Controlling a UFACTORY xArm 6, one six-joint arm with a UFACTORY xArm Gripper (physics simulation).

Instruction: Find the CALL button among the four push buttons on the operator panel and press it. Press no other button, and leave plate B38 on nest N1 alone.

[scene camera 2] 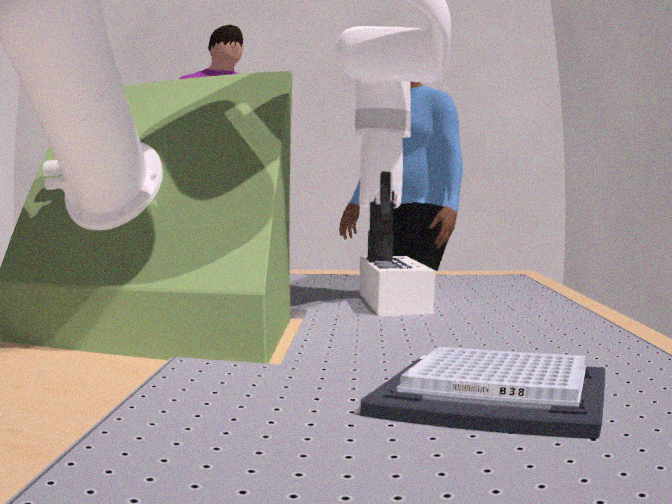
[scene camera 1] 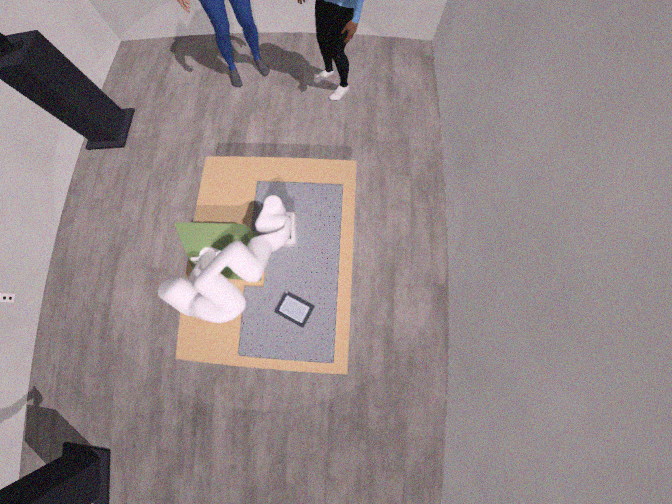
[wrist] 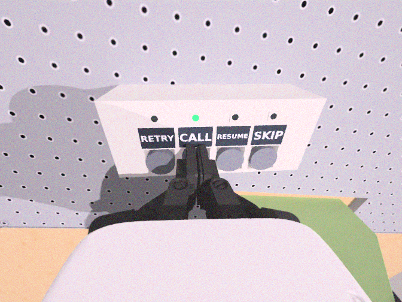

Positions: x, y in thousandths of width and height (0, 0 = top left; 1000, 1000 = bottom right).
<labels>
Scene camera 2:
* clear plate B38: 745, 751
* white operator panel: 609, 574
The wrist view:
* my gripper: 484, 528
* white operator panel: 340, 392
</labels>
